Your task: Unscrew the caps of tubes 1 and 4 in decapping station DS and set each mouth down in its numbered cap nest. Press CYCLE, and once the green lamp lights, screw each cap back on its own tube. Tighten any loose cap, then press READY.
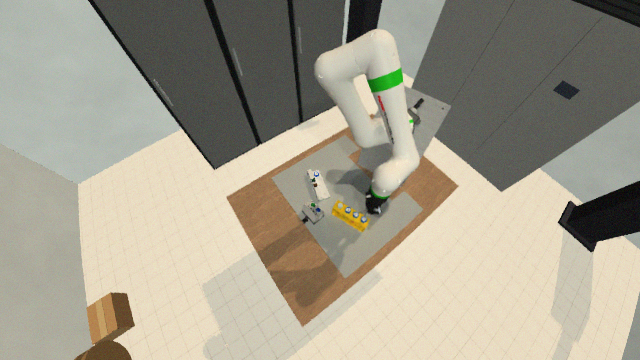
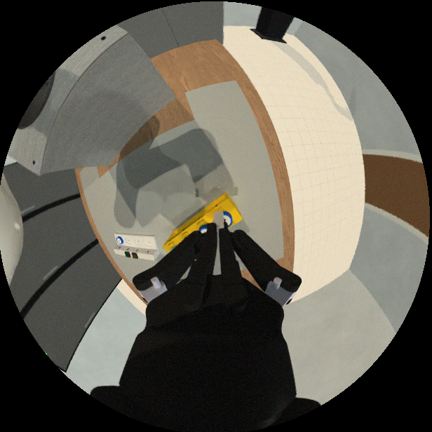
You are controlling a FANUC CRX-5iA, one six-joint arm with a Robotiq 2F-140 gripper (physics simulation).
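Places are measured from the arm's base along level axes (x down, y left, z ahead), in metres.
Pixels of known places: gripper, between the fingertips: [image 1: 367, 214].
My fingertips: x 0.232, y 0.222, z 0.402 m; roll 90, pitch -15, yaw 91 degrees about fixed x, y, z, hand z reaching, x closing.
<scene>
Ahead of a thing's pixels: the offset from my fingertips to its middle. "*": to the spot under its first point.
The yellow decapping station {* dy -0.049, dx +0.150, dz +0.052 m} [image 1: 350, 221] [image 2: 232, 206] stands on the grey mat. Three blue-ringed caps sit along it; the end cap {dy +0.007, dx +0.041, dz +0.020 m} [image 1: 364, 219] [image 2: 228, 218] is beside my fingertips. The tube position at its other end {* dy -0.137, dx +0.036, dz +0.074 m} [image 1: 340, 205] shows a pale top without a blue ring. The white cap nest {* dy -0.320, dx +0.147, dz +0.076 m} [image 1: 321, 191] [image 2: 150, 254] holds one blue-ringed cap {dy -0.446, dx +0.142, dz +0.027 m} [image 1: 316, 174] [image 2: 119, 240] in its end place. Its green lamp [image 2: 128, 254] looks dark. My gripper [image 1: 373, 212] [image 2: 218, 218] is shut and empty, close against or beside the end cap; contact is unclear.
The grey control box {dy -0.228, dx +0.113, dz +0.208 m} [image 1: 312, 214] with a green button {dy -0.252, dx +0.091, dz +0.188 m} [image 1: 313, 205] and a blue button {dy -0.208, dx +0.091, dz +0.183 m} [image 1: 318, 210] stands beyond the station. The robot's grey pedestal [image 1: 434, 117] [image 2: 110, 105] rises behind the mat. Dark cabinets [image 1: 165, 60] stand farther back.
</scene>
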